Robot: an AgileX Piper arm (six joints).
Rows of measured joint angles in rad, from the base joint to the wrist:
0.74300 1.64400 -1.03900 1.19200 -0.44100 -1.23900
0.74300 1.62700 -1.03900 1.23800 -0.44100 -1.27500
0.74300 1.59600 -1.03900 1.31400 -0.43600 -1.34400
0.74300 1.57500 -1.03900 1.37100 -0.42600 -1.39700
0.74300 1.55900 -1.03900 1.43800 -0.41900 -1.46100
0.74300 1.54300 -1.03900 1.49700 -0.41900 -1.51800
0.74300 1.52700 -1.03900 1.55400 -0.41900 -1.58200
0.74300 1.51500 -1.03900 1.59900 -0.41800 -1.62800
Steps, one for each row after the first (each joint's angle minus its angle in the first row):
0.00000 -0.01700 0.00000 0.04600 0.00000 -0.03600
0.00000 -0.04800 0.00000 0.12200 0.00500 -0.10500
0.00000 -0.06900 0.00000 0.17900 0.01500 -0.15800
0.00000 -0.08500 0.00000 0.24600 0.02200 -0.22200
0.00000 -0.10100 0.00000 0.30500 0.02200 -0.27900
0.00000 -0.11700 0.00000 0.36200 0.02200 -0.34300
0.00000 -0.12900 0.00000 0.40700 0.02300 -0.38900

